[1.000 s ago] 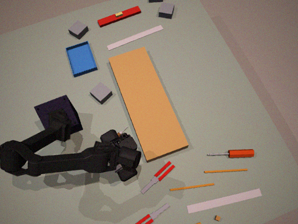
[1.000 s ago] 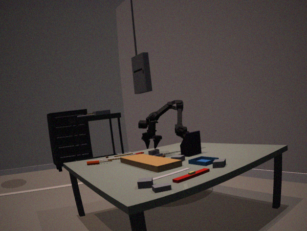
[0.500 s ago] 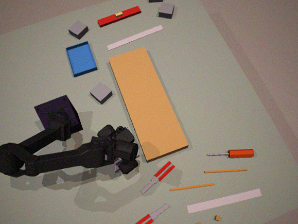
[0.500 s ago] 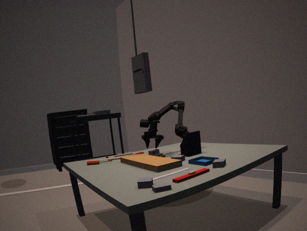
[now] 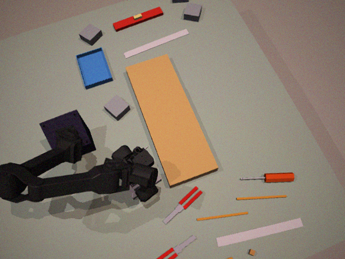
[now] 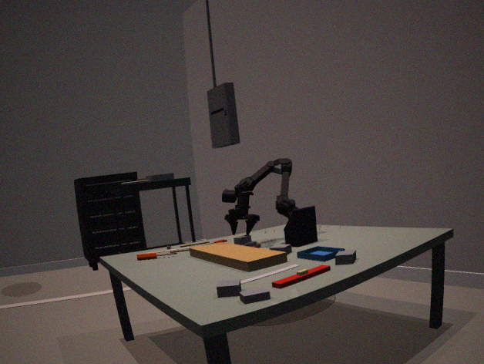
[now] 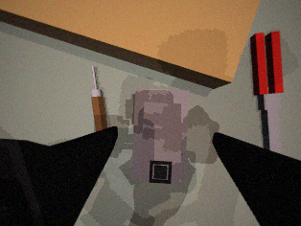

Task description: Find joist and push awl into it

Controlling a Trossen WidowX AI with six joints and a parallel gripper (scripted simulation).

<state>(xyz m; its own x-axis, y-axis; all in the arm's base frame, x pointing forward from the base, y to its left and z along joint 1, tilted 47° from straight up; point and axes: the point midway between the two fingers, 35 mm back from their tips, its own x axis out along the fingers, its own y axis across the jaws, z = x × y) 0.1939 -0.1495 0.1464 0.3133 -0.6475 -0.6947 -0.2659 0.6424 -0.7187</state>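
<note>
Now: gripper tip 20 mm past the stud finder, 10 mm to the left of it and 20 mm above it. Round my gripper tip: awl 100 mm to the left, 60 mm below; square light 40 mm behind, 10 mm to the right, 10 mm below; blue tray 50 mm behind, 530 mm to the left, 50 mm below.
</note>
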